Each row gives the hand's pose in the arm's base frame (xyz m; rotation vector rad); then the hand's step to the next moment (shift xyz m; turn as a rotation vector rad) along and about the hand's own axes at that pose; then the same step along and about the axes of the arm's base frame.
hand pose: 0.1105 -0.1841 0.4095 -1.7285 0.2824 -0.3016
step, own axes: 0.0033 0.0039 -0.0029 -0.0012 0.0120 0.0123
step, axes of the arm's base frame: 0.0020 -0.0045 -0.0032 0.0030 0.0096 -0.0140
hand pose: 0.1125 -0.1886 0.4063 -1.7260 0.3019 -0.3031
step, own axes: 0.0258 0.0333 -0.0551 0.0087 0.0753 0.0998
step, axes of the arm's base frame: 0.0028 -0.0655 -0.0225 0.0422 0.0752 -0.0909
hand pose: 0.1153 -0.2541 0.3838 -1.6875 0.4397 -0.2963
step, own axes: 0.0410 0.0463 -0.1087 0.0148 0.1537 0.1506
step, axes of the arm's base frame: -0.0162 -0.1203 -0.0300 0.0603 0.1079 -0.1768
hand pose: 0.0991 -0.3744 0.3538 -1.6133 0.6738 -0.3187
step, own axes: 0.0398 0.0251 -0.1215 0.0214 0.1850 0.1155
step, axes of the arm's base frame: -0.0436 -0.1223 -0.0111 0.0381 0.0747 -0.2025
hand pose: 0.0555 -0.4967 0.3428 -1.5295 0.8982 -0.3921
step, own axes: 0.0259 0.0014 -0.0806 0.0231 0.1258 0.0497
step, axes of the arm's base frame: -0.0408 -0.0739 0.0070 0.0110 0.0248 -0.1345
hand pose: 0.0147 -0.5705 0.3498 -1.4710 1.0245 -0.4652
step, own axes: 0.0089 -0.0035 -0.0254 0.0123 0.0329 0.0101
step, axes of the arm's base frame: -0.0141 -0.0224 0.0058 0.0039 -0.0002 -0.0363
